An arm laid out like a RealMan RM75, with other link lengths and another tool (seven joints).
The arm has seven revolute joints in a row. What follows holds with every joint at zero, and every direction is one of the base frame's.
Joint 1 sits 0.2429 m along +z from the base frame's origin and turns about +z.
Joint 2 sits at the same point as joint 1 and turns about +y.
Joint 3 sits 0.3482 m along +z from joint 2 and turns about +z.
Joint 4 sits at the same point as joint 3 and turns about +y.
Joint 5 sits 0.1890 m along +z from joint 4 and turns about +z.
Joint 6 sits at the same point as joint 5 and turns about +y.
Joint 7 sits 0.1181 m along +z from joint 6 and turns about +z.
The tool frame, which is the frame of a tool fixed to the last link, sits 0.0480 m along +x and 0.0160 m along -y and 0.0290 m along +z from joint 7; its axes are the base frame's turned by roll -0.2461, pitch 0.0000 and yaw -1.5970 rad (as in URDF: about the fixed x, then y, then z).
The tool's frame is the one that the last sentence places.
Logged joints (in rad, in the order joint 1, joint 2, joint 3, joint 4, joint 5, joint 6, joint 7), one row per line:
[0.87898, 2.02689, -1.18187, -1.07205, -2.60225, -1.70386, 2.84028]
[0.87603, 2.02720, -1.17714, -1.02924, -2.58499, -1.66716, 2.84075]
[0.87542, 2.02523, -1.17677, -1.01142, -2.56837, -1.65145, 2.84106]
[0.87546, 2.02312, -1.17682, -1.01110, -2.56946, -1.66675, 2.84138]
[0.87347, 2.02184, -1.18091, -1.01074, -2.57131, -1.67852, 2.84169]
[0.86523, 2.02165, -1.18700, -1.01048, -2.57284, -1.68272, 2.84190]
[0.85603, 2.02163, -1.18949, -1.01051, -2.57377, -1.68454, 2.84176]
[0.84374, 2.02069, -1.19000, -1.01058, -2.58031, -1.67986, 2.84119]
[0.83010, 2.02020, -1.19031, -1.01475, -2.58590, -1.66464, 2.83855]
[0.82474, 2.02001, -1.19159, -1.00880, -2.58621, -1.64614, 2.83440]
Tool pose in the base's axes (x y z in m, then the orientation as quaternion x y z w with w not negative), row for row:
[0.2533, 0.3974, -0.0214, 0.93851, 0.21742, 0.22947, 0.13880]
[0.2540, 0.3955, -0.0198, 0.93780, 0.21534, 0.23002, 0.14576]
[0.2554, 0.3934, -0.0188, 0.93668, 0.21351, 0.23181, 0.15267]
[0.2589, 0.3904, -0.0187, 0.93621, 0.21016, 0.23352, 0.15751]
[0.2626, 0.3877, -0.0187, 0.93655, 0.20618, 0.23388, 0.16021]
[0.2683, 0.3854, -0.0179, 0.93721, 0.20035, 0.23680, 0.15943]
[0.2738, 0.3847, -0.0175, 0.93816, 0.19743, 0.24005, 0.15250]
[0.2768, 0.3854, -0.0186, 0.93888, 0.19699, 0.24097, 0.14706]
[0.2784, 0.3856, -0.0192, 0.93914, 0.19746, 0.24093, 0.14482]
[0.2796, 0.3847, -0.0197, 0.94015, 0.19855, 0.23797, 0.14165]
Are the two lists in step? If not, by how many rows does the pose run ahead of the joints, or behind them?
The pose runs 2 rows ahead of the joints: the pose in row i belongs to the joints in row i + 2.
